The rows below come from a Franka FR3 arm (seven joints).
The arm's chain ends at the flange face. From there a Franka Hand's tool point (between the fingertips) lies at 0.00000 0.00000 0.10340 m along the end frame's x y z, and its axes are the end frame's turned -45 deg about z.
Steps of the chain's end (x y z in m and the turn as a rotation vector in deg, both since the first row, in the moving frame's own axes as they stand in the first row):
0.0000, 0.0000, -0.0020, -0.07, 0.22, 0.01
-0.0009, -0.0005, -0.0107, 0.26, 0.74, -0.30
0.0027, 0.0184, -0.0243, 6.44, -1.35, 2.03
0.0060, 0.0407, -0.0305, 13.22, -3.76, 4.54
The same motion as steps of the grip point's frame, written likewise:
0.0002, 0.0004, -0.0020, -0.21, 0.11, 0.01
0.0010, -0.0004, -0.0107, -0.34, 0.71, -0.30
-0.0044, 0.0051, -0.0250, 5.51, 3.60, 2.03
-0.0117, 0.0121, -0.0335, 12.01, 6.69, 4.54

